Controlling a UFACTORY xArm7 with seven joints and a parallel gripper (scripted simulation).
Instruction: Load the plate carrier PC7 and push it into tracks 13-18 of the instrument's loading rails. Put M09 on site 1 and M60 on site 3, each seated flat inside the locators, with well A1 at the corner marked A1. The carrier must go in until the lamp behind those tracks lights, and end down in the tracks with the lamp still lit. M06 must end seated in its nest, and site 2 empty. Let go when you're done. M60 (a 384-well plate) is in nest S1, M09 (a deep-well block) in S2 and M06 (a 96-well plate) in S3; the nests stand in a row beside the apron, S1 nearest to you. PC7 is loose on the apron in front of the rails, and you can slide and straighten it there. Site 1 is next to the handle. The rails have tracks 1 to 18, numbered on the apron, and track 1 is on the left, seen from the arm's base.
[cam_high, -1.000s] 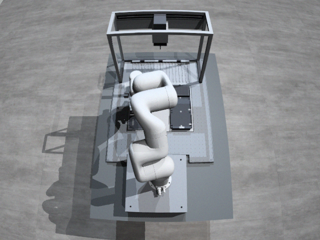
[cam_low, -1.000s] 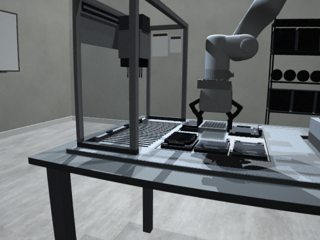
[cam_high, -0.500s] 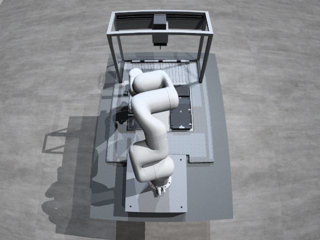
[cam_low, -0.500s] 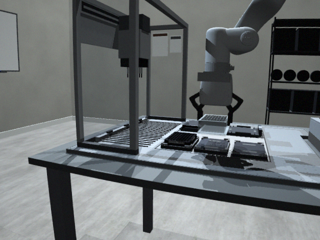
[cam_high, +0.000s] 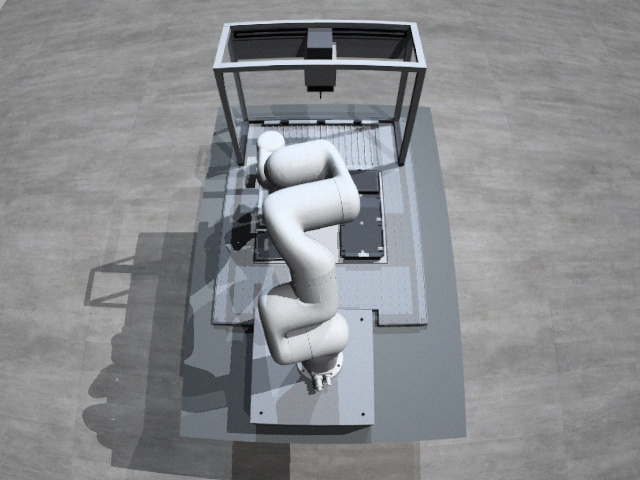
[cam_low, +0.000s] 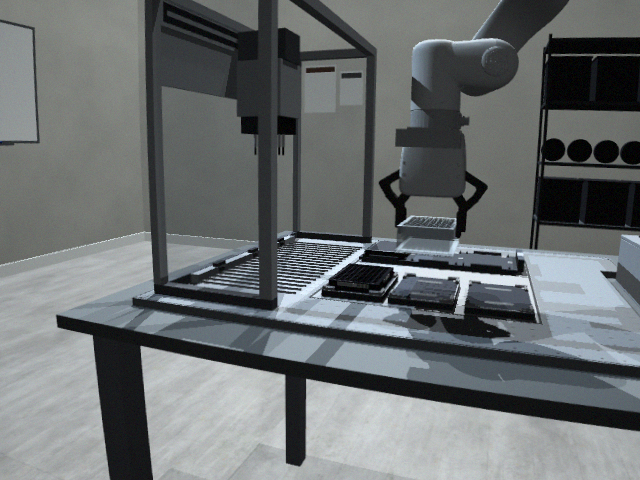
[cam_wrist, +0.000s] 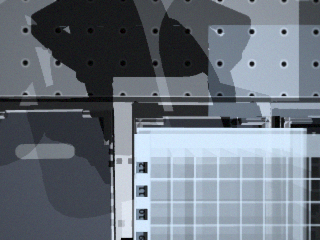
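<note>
Right now my hand is 3 cm past the plate carrier PC7, 26 cm to the left of it and 9 cm above it. From my hand the other things lie so: deep-well block M09 (1 cm below); nest S1 (11 cm behind, 2 cm to the left, 10 cm below); nest S2 (10 cm below).
</note>
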